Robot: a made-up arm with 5 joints.
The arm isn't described. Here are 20 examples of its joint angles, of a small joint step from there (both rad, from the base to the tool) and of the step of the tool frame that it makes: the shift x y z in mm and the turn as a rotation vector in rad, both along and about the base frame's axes.
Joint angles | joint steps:
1: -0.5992 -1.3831 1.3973 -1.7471 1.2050 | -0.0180 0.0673 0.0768 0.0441 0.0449
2: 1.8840 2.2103 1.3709 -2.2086 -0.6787 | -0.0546 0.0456 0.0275 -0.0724 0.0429
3: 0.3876 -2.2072 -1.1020 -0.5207 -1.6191 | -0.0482 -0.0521 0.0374 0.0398 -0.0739
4: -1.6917 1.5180 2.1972 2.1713 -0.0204 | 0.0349 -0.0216 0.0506 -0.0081 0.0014
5: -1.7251 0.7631 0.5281 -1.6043 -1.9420 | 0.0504 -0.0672 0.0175 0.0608 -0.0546
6: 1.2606 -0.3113 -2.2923 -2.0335 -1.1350 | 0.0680 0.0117 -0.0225 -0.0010 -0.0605
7: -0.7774 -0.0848 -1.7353 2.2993 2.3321 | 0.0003 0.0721 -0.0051 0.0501 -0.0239
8: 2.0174 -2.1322 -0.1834 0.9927 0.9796 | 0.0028 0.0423 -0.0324 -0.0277 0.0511
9: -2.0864 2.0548 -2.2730 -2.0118 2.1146 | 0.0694 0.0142 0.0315 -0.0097 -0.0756
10: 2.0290 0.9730 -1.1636 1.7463 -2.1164 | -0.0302 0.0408 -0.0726 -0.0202 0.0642
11: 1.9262 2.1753 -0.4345 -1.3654 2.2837 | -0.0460 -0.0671 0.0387 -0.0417 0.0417
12: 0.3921 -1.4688 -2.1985 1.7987 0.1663 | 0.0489 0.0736 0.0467 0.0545 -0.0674
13: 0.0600 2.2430 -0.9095 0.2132 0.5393 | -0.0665 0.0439 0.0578 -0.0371 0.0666
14: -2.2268 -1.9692 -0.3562 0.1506 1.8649 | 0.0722 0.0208 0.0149 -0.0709 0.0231
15: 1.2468 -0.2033 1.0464 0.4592 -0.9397 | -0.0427 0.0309 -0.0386 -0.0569 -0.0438
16: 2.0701 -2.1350 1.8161 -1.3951 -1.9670 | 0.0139 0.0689 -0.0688 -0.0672 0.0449
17: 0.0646 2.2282 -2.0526 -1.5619 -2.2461 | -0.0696 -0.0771 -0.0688 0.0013 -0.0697
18: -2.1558 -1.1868 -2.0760 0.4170 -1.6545 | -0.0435 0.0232 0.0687 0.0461 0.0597
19: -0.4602 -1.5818 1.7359 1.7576 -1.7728 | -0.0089 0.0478 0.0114 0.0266 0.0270
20: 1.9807 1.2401 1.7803 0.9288 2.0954 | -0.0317 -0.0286 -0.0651 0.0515 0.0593
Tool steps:
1: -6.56 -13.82 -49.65 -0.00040 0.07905 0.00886
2: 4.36 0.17 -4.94 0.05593 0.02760 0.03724
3: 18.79 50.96 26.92 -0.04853 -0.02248 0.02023
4: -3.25 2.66 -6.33 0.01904 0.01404 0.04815
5: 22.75 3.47 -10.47 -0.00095 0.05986 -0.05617
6: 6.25 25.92 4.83 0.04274 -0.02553 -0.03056
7: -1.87 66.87 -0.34 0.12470 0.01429 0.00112
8: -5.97 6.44 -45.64 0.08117 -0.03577 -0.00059
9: -21.52 -36.58 -16.63 0.03282 -0.04727 0.06361
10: 31.10 -3.83 -18.19 0.01472 0.07689 0.07351
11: 12.52 61.15 -102.84 -0.16741 0.04983 -0.01172
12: 6.37 10.97 12.45 0.20436 0.06619 0.01429
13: 7.65 26.75 -35.58 -0.04297 -0.07035 -0.10650
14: 33.23 13.31 65.91 0.07122 0.00403 -0.07733
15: 10.10 9.32 12.63 0.02744 0.04459 -0.07868
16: 19.22 -23.45 15.14 0.15779 -0.03089 -0.06174
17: -34.19 -101.32 -2.54 -0.17987 0.09247 -0.00689
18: 39.47 -11.70 -5.42 0.00928 0.01691 -0.12911
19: 0.67 -5.45 -13.01 0.00819 -0.00398 -0.02203
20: 9.47 86.53 25.07 -0.11949 -0.04006 0.02888
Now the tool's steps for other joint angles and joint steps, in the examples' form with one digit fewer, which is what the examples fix.
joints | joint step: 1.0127 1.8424 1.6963 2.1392 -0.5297 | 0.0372 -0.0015 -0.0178 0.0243 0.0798
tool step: 21.8 -15.4 -1.9 0.0038 -0.0448 0.0762
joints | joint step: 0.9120 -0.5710 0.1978 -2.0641 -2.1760 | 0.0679 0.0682 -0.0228 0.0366 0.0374
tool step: 23.5 1.6 -25.1 0.0966 0.0432 -0.0248
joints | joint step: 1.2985 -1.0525 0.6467 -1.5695 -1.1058 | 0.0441 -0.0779 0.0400 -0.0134 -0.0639
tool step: -17.2 6.4 24.8 0.0247 0.0191 0.0459
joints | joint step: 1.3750 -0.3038 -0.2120 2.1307 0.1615 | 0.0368 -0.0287 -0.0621 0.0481 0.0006
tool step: -4.9 5.0 6.3 0.0202 0.0771 0.0113
